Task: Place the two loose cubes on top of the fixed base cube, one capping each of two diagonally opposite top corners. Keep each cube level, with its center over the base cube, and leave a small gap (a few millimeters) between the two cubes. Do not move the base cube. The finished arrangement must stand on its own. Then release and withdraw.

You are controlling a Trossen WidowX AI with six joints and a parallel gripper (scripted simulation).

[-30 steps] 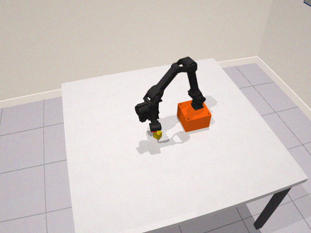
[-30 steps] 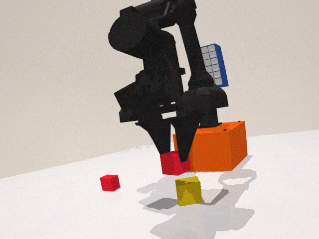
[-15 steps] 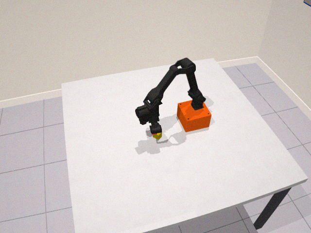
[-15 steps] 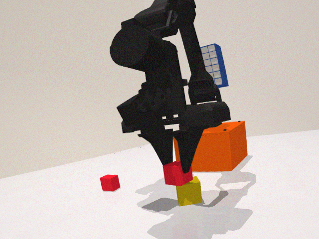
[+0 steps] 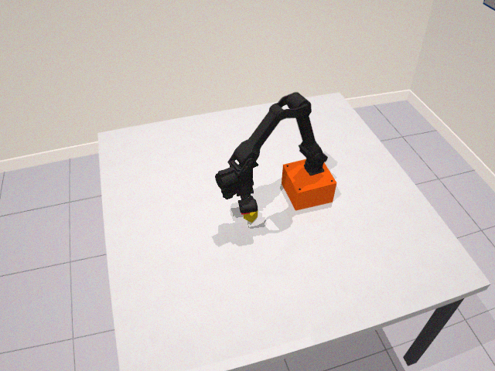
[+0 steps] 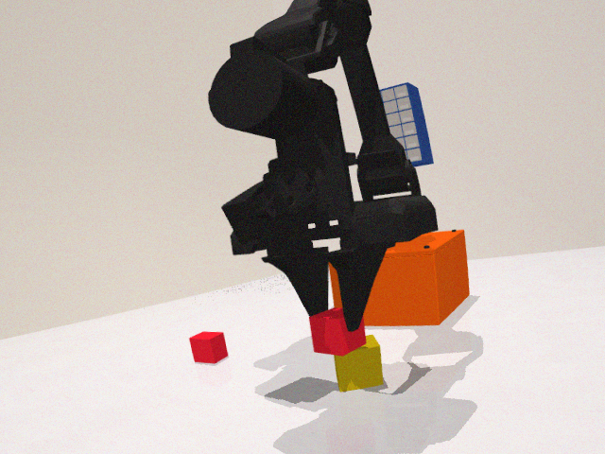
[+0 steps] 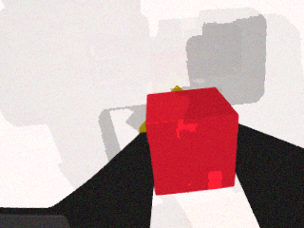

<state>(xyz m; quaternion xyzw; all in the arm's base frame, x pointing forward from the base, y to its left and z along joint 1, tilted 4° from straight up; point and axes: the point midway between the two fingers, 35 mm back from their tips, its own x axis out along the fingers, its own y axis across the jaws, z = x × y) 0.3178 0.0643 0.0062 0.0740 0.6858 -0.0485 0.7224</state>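
The yellow cube lies 2 cm behind my gripper tip and 4 cm below it.
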